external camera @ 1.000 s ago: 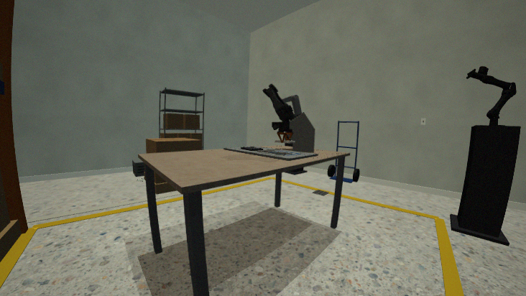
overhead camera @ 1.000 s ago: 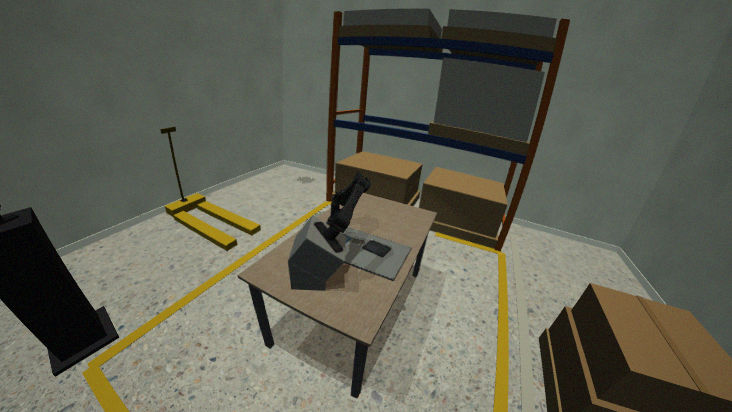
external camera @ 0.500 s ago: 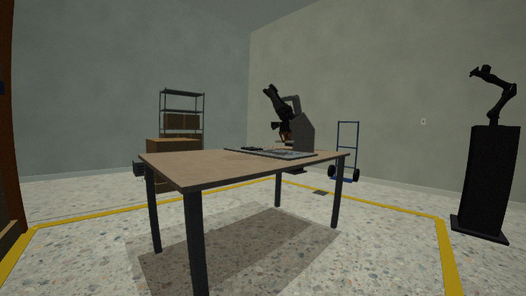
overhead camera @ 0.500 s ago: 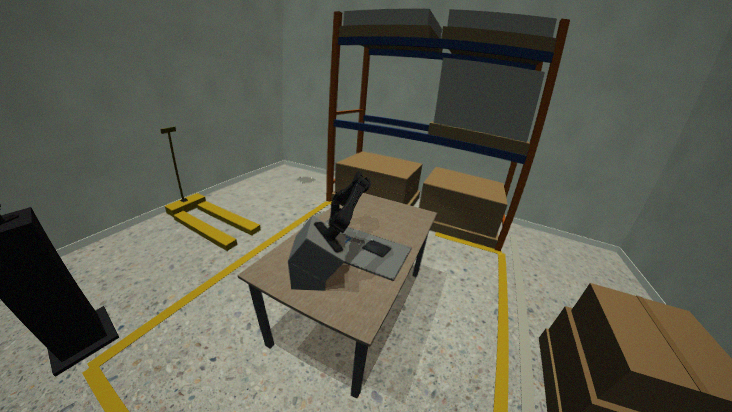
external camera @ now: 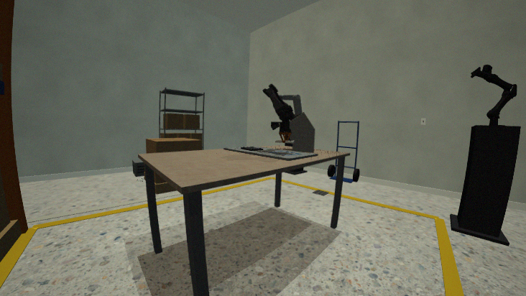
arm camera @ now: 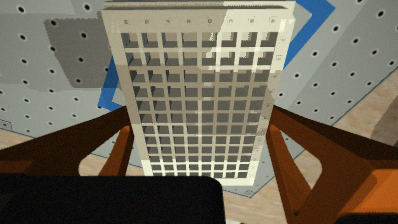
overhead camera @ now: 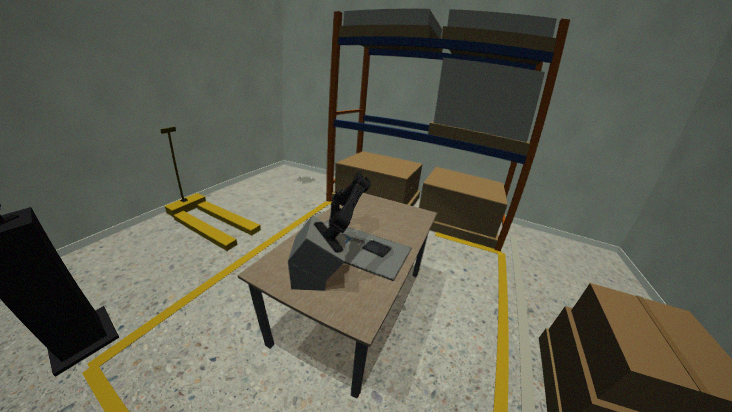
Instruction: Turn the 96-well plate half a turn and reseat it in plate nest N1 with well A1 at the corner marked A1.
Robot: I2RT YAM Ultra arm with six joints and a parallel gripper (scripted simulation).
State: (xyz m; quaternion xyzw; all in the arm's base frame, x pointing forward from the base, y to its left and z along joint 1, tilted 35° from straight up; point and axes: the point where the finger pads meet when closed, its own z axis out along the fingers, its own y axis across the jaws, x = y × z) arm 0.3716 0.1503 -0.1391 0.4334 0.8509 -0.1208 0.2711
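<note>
The cream 96-well plate lies right at my hand. The rest, counted from my hand: dark plate nest N1 (300 mm to the right, 80 mm below, 80 mm ahead); A1 label (230 mm to the right, 140 mm ahead, 80 mm below).
</note>
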